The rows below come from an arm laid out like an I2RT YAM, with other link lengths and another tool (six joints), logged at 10 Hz.
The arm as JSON. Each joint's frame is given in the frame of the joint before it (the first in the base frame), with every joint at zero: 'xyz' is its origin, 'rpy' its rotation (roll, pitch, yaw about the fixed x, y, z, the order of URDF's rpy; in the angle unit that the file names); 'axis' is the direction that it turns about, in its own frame. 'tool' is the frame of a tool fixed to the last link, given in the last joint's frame.
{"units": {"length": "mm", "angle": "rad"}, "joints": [
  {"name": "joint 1", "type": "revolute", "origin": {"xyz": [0.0, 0.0, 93.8], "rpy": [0.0, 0.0, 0.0]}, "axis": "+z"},
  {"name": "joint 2", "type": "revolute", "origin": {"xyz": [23.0, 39.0, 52.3], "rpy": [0.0, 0.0, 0.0]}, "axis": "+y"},
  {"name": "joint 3", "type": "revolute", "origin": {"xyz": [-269.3, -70.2, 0.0], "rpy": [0.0, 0.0, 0.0]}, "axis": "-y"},
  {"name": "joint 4", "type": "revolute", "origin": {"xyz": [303.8, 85.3, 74.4], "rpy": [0.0, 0.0, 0.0]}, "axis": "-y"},
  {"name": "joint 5", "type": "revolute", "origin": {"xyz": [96.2, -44.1, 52.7], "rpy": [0.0, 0.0, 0.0]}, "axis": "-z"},
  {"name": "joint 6", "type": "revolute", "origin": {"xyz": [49.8, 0.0, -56.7], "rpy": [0.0, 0.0, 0.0]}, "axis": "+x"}
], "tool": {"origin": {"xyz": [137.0, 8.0, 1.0], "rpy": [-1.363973, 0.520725, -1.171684]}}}
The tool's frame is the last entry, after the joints.
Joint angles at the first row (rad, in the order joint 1, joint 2, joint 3, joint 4, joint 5, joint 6):
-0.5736 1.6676 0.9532 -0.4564 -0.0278 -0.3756
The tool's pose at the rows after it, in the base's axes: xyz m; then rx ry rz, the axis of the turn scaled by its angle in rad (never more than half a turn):
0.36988 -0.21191 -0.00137 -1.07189 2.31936 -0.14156
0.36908 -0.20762 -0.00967 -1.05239 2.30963 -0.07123
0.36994 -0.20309 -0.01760 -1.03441 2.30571 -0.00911
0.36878 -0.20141 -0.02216 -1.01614 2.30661 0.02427
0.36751 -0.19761 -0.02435 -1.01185 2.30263 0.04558
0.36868 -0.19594 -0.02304 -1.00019 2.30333 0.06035
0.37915 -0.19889 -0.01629 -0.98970 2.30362 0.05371
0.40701 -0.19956 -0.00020 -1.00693 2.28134 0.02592
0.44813 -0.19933 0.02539 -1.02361 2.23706 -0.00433
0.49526 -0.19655 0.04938 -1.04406 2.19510 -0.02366
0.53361 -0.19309 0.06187 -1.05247 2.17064 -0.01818
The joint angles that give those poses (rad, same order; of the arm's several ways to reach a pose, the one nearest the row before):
-0.6045 1.7021 0.9685 -0.4862 -0.0970 -0.3804
-0.6181 1.7373 0.9849 -0.5038 -0.1448 -0.3849
-0.6236 1.7761 1.0068 -0.5220 -0.1802 -0.3835
-0.6305 1.7955 1.0155 -0.5317 -0.1998 -0.3804
-0.6305 1.7993 1.0125 -0.5361 -0.2126 -0.3804
-0.6291 1.8038 1.0233 -0.5502 -0.2207 -0.3722
-0.6192 1.8197 1.0663 -0.5692 -0.2182 -0.3533
-0.5810 1.8482 1.1528 -0.5923 -0.2094 -0.3268
-0.5349 1.8975 1.2908 -0.6303 -0.2112 -0.2944
-0.4846 1.9845 1.4737 -0.6836 -0.2104 -0.2631
-0.4491 2.0872 1.6516 -0.7414 -0.2154 -0.2381

